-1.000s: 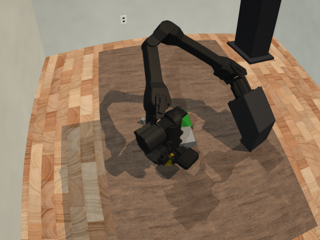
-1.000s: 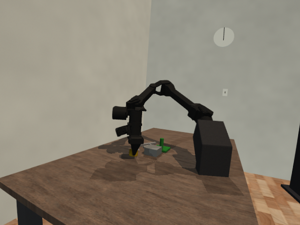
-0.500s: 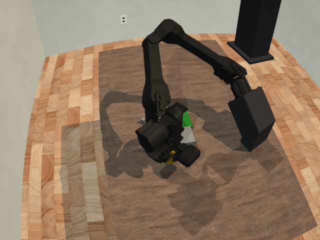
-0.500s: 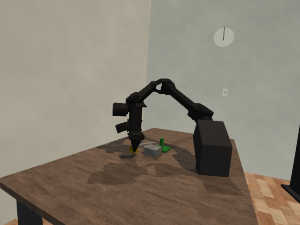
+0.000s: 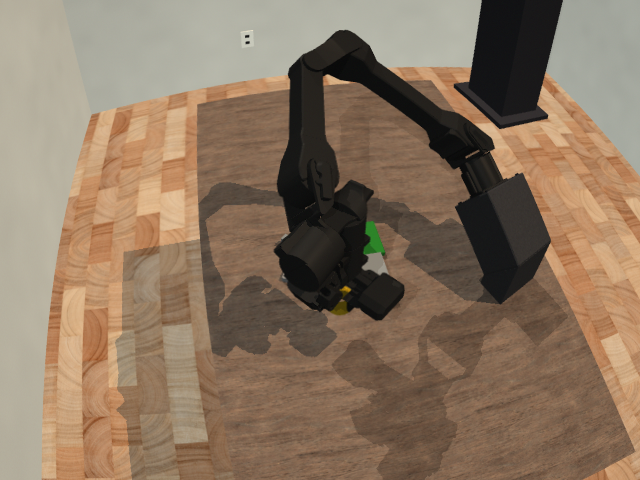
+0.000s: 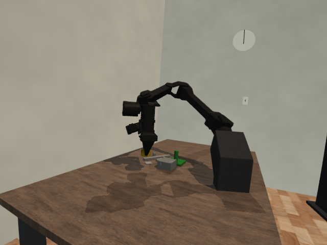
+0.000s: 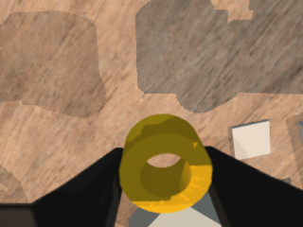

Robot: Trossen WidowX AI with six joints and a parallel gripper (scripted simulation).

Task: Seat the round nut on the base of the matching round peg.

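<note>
My hand is 150 mm to the left of the grey bolt, 90 mm above it and 40 mm past it. From my hand the other things lie so: flat tile 100 mm below, 80 mm to the right, 10 mm ahead; long grey bar 170 mm to the right, 90 mm below, 10 mm behind; grey block 80 mm below, 80 mm behind, 60 mm to the right.
</note>
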